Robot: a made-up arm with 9 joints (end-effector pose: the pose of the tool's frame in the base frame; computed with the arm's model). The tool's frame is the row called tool. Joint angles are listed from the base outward.
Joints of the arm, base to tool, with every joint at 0 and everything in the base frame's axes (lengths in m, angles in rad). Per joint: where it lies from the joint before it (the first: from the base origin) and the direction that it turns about. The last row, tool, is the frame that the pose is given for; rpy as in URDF.
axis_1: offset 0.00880 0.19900 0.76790 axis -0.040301 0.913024 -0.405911
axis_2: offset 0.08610 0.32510 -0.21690 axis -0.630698 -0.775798 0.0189
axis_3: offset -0.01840 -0.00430 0.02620 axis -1 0 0
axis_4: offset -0.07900 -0.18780 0.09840 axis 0 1 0
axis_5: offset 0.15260 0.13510 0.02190 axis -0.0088 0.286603 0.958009
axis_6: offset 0.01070 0.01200 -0.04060 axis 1 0 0
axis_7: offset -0.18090 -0.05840 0.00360 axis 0 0 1
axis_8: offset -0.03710 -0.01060 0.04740 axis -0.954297 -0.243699 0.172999
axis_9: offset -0.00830 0.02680 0.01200 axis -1 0 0
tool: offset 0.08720 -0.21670 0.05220 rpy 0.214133 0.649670 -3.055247
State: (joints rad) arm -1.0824 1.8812 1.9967 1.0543 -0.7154 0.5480 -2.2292 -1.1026 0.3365
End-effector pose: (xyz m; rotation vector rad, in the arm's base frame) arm 0.3000 0.3960 0.7665 -0.1042 1.1384 2.8872
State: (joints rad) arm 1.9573 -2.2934 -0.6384 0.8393 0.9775 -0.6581 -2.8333 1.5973 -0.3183
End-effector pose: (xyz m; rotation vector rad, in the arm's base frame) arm -0.3563 0.6419 0.7388 -2.2158 2.0697 -0.0557
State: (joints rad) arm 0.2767 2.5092 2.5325 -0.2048 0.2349 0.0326 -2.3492 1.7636 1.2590
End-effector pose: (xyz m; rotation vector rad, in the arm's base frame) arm 0.2431 0.6860 0.4155 0.2237 -1.1338 -0.4641
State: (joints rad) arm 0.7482 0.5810 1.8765 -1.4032 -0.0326 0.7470 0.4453 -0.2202 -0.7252
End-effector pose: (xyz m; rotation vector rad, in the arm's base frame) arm 0.1806 0.6665 0.4932 -0.5144 -0.0926 -1.6212
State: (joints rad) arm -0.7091 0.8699 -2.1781 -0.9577 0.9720 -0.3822 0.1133 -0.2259 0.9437
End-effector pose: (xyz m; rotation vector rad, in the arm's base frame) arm 0.3371 0.1654 0.4747 -2.8853 -0.4772 0.4749
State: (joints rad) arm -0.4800 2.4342 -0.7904 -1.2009 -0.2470 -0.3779 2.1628 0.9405 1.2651
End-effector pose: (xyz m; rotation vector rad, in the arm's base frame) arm 0.2292 0.2258 0.4819 0.5207 0.3113 -2.6561
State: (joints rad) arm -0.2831 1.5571 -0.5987 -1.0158 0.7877 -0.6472 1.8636 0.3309 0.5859
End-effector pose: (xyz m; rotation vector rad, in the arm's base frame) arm -0.1679 0.4115 0.3566 0.0206 -1.8642 1.2891
